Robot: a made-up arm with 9 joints. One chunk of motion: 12 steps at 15 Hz.
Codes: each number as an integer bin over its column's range. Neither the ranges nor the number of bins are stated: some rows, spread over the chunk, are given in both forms.
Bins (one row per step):
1: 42 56 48 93 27 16
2: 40 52 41 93 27 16
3: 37 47 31 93 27 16
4: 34 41 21 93 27 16
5: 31 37 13 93 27 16
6: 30 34 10 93 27 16
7: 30 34 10 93 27 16
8: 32 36 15 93 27 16
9: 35 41 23 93 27 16
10: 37 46 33 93 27 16
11: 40 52 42 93 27 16
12: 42 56 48 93 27 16
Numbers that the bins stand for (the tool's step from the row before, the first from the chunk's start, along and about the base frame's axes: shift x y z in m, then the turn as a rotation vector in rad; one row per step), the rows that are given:
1: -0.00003 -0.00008 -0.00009 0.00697 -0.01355 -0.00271
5: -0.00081 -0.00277 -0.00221 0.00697 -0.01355 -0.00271
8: -0.00074 -0.00291 -0.00209 0.00697 -0.01355 -0.00271
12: -0.00003 -0.00008 -0.00009 0.00697 -0.01355 -0.00271
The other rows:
2: -0.00017 -0.00065 -0.00052 0.00697 -0.01355 -0.00271
3: -0.00038 -0.00135 -0.00112 0.00697 -0.01355 -0.00271
4: -0.00060 -0.00220 -0.00173 0.00697 -0.01355 -0.00271
6: -0.00088 -0.00319 -0.00239 0.00697 -0.01355 -0.00271
7: -0.00088 -0.00319 -0.00239 0.00697 -0.01355 -0.00271
9: -0.00053 -0.00220 -0.00161 0.00697 -0.01355 -0.00271
10: -0.00038 -0.00149 -0.00100 0.00697 -0.01355 -0.00271
11: -0.00017 -0.00065 -0.00045 0.00697 -0.01355 -0.00271

